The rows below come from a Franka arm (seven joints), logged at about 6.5 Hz.
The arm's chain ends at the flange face. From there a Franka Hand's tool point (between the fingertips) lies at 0.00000 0.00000 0.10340 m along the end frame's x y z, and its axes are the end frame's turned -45 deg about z.
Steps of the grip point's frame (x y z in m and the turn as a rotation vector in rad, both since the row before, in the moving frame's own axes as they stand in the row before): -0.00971, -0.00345, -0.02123, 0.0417, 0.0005, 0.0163; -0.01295, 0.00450, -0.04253, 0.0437, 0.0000, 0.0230; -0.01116, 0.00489, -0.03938, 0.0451, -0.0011, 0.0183; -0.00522, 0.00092, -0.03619, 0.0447, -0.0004, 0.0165; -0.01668, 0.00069, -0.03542, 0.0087, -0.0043, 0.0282; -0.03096, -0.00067, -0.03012, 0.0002, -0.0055, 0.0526
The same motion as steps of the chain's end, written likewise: -0.00632, 0.00754, -0.02114, 0.0298, -0.0291, 0.0163; -0.00282, 0.01557, -0.04243, 0.0309, -0.0309, 0.0230; -0.00109, 0.01460, -0.03927, 0.0311, -0.0327, 0.0183; 0.00023, 0.00761, -0.03609, 0.0313, -0.0319, 0.0165; -0.01036, 0.01262, -0.03542, 0.0031, -0.0092, 0.0282; -0.02194, 0.02104, -0.03012, -0.0037, -0.0040, 0.0526
